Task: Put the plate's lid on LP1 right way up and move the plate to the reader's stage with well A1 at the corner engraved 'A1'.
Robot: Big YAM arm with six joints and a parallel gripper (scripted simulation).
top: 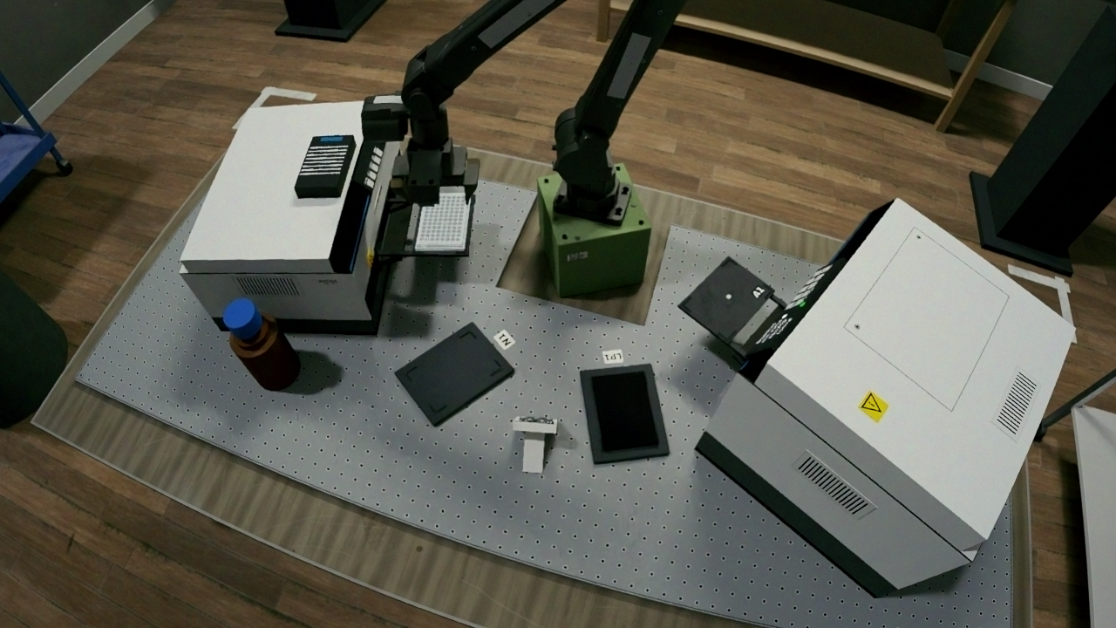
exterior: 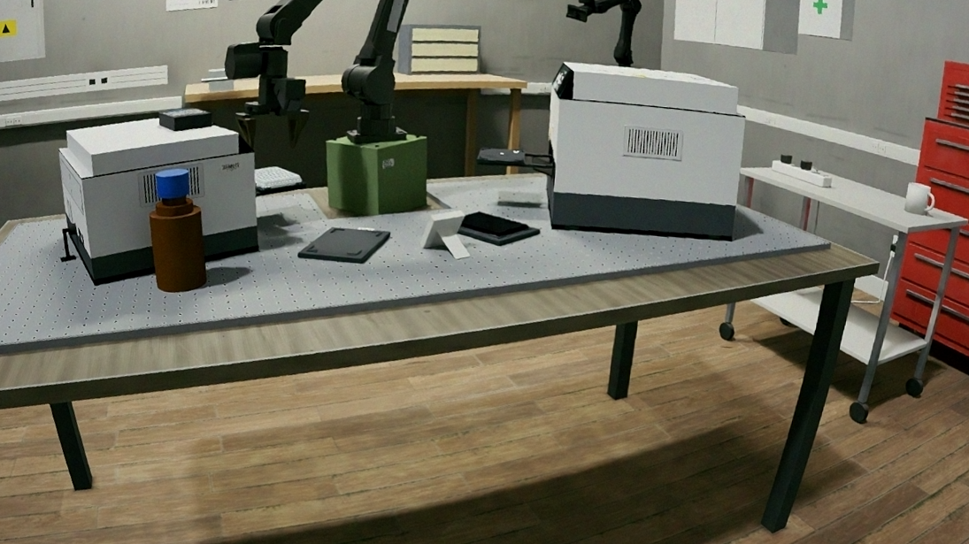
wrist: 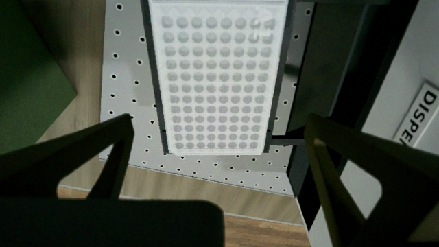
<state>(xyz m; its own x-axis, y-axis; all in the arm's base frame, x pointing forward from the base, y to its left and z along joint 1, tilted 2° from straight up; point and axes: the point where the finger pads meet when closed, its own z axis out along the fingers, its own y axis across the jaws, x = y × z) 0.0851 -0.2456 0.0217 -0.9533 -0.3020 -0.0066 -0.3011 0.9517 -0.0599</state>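
The well plate lies 1 cm behind my hand and 7 cm below it. Also, from my hand: brown capped bottle 32 cm ahead, 20 cm to the right, 4 cm below; then dark lid 21 cm ahead, 39 cm to the left, 14 cm below; then N1 nest 23 cm ahead, 10 cm to the left, 15 cm below.
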